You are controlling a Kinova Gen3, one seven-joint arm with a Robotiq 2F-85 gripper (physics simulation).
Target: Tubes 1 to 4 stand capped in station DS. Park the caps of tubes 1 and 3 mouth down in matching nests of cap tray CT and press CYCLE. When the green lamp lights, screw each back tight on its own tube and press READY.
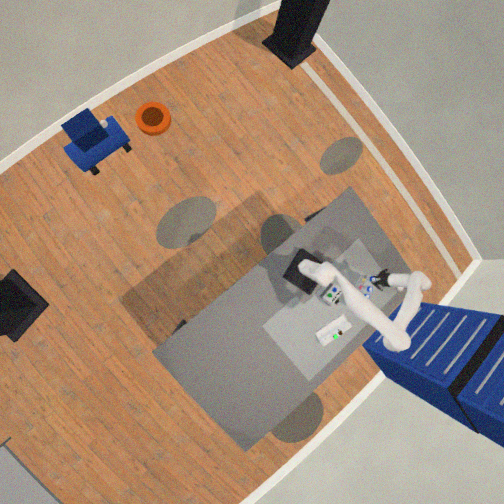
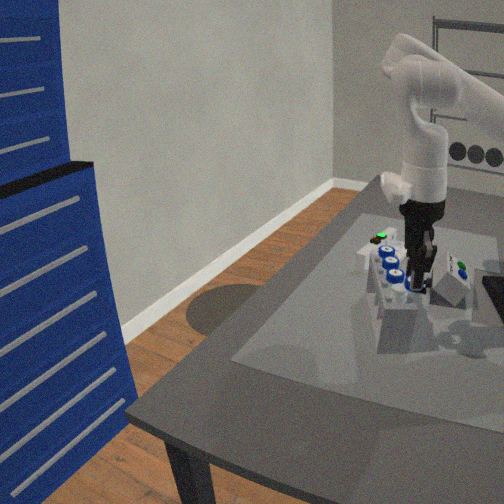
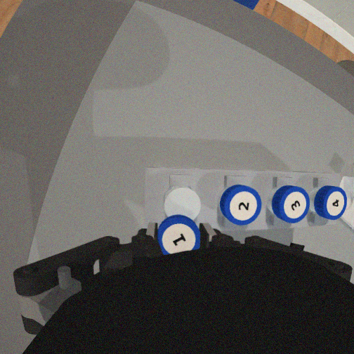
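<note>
My gripper (image 1: 378, 280) (image 2: 419, 287) (image 3: 178, 234) is shut on blue cap 1 (image 2: 412, 284) (image 3: 176, 238), number side up. It holds the cap beside open white tube 1 (image 2: 398, 293) (image 3: 182, 202), which stands at the end of station DS (image 2: 397, 331) (image 3: 154, 197). Cap 2 (image 2: 395, 275) (image 3: 241, 205), cap 3 (image 2: 390, 263) (image 3: 291, 204) and cap 4 (image 2: 386, 251) (image 3: 330, 202) sit on their tubes. White cap tray CT (image 1: 327, 334) (image 2: 363, 259) shows no blue cap; its nests are too small to read. A green lamp (image 1: 336, 336) (image 2: 381, 235) glows there.
A grey button box (image 1: 327, 299) (image 2: 446, 290) with a green button (image 2: 461, 265) and a blue button (image 2: 463, 274) stands close to the gripper. A black block (image 1: 295, 276) lies on the grey table (image 1: 215, 350) (image 2: 280, 420). A blue drawer cabinet (image 1: 425, 362) (image 2: 45, 280) stands beside it.
</note>
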